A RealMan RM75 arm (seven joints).
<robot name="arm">
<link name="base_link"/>
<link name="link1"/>
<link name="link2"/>
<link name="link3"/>
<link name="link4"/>
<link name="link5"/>
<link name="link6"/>
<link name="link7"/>
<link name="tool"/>
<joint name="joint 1" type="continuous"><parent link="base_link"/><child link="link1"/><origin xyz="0 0 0.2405" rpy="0 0 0"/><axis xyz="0 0 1"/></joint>
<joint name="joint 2" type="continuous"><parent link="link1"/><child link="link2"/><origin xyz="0 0 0" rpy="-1.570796 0 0"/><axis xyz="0 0 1"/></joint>
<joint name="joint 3" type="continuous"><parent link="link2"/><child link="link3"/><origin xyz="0 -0.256 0" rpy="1.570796 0 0"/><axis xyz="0 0 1"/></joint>
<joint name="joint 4" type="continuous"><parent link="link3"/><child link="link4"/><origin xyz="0 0 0" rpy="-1.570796 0 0"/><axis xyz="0 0 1"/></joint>
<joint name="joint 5" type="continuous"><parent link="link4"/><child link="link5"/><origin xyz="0 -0.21 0" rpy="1.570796 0 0"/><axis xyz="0 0 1"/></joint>
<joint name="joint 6" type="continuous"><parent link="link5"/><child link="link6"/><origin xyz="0 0 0" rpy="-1.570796 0 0"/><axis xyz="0 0 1"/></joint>
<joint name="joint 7" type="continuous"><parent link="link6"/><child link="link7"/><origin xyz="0 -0.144 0" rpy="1.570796 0 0"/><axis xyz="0 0 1"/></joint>
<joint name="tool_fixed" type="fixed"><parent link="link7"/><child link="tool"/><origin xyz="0 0 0" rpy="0 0 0"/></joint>
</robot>
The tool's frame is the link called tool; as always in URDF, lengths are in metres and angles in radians. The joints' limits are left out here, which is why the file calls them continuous.
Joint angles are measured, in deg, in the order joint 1, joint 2, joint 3, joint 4, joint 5, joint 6, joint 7. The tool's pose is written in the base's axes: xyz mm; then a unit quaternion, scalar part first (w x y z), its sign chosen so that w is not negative. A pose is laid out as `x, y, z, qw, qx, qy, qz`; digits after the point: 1 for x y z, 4 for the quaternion.
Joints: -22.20, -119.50, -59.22, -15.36, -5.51, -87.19, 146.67
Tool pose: -238.0, 286.2, -46.7, 0.3217, -0.7746, -0.1655, -0.5188
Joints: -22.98, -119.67, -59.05, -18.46, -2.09, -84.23, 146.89
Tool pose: -222.1, 289.8, -57.7, 0.2950, -0.7921, -0.1505, -0.5128
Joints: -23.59, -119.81, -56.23, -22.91, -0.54, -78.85, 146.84
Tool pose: -203.8, 291.8, -74.8, 0.2638, -0.8132, -0.1445, -0.4983
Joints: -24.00, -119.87, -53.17, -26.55, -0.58, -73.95, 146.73
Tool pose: -190.1, 291.9, -88.9, 0.2424, -0.8280, -0.1454, -0.4842
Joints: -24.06, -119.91, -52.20, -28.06, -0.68, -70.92, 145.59
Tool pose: -186.8, 293.0, -95.3, 0.2350, -0.8333, -0.1590, -0.4745
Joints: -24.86, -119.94, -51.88, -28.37, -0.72, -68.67, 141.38
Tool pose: -184.7, 297.2, -99.4, 0.2180, -0.8332, -0.1916, -0.4707
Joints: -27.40, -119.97, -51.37, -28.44, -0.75, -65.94, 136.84
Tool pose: -175.5, 306.5, -104.7, 0.1946, -0.8364, -0.2166, -0.4644
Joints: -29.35, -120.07, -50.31, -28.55, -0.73, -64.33, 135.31
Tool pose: -166.6, 310.5, -110.4, 0.1784, -0.8437, -0.2183, -0.4567
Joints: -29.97, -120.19, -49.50, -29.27, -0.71, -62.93, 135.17
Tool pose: -161.3, 310.6, -114.9, 0.1718, -0.8487, -0.2167, -0.4509
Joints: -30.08, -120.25, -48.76, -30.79, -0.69, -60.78, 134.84
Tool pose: -156.2, 310.1, -119.6, 0.1670, -0.8520, -0.2198, -0.4448
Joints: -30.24, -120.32, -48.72, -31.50, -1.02, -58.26, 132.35
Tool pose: -155.9, 313.2, -122.5, 0.1645, -0.8488, -0.2459, -0.4382
